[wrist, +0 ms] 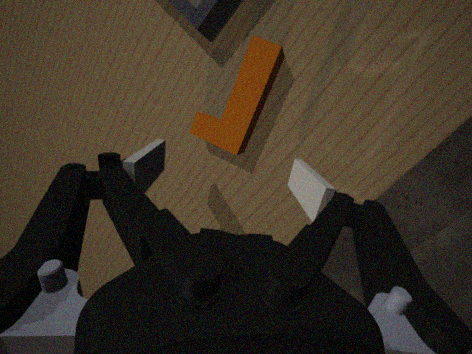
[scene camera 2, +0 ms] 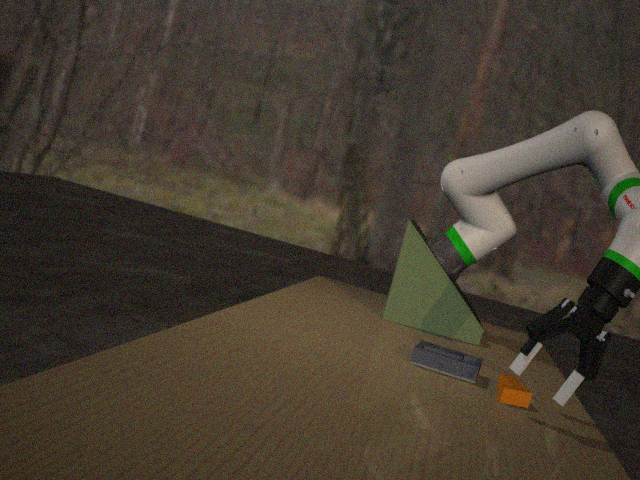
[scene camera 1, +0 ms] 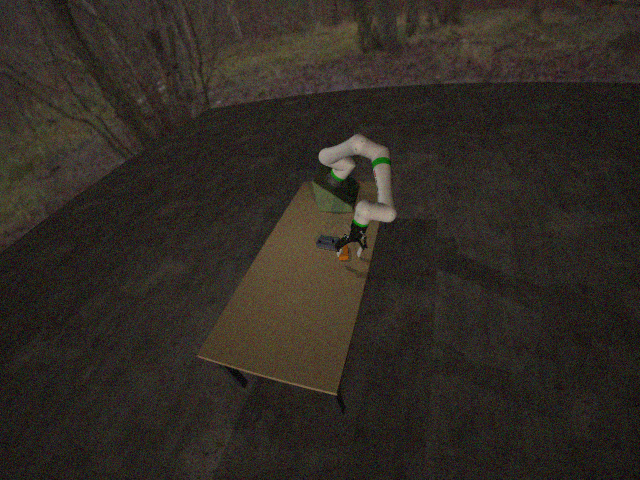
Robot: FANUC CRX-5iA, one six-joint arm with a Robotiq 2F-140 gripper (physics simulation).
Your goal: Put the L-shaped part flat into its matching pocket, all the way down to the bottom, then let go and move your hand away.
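Places are measured from the arm's base along level axes (x ahead, y left, z up), in millimetres.
Where they show: gripper, fingertip midpoint: (wrist: 229,163) (scene camera 2: 536,387) (scene camera 1: 348,255); arm's base at its link origin: (scene camera 2: 439,260) (scene camera 1: 333,180).
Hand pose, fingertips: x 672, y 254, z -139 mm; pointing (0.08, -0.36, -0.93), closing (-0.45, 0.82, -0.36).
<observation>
Things, the pixels of their top centre, and the offset from my fingertips. Level surfaces: height alone.
- orange L-shaped part at its top centre: (wrist: 230,93) (scene camera 2: 509,381) (scene camera 1: 343,250) dx -52, dy -46, dz -14 mm
- block at its top centre: (scene camera 2: 449,353) (scene camera 1: 327,240) dx -133, dy -173, dz -8 mm
- table at its surface level: dz -45 mm
The orange L-shaped part (scene camera 1: 343,253) (scene camera 2: 515,396) (wrist: 246,95) lies flat on the table beside the grey pocket block. The block (scene camera 1: 326,242) (scene camera 2: 446,363) (wrist: 191,11) sits on the table; in the wrist view a corner of it shows at the top edge, and the shape of its pockets cannot be made out. My gripper (scene camera 1: 349,253) (scene camera 2: 543,381) (wrist: 229,163) is wide open and empty. It hangs above the table close to the part. In the wrist view the part lies ahead of the fingertips, its short leg toward the left finger.
The table (scene camera 1: 289,310) (scene camera 2: 206,403) (wrist: 75,75) has an edge close by on the gripper's side, with dark floor beyond it. The green wedge-shaped base (scene camera 1: 330,200) (scene camera 2: 431,304) under the arm stands behind the block.
</observation>
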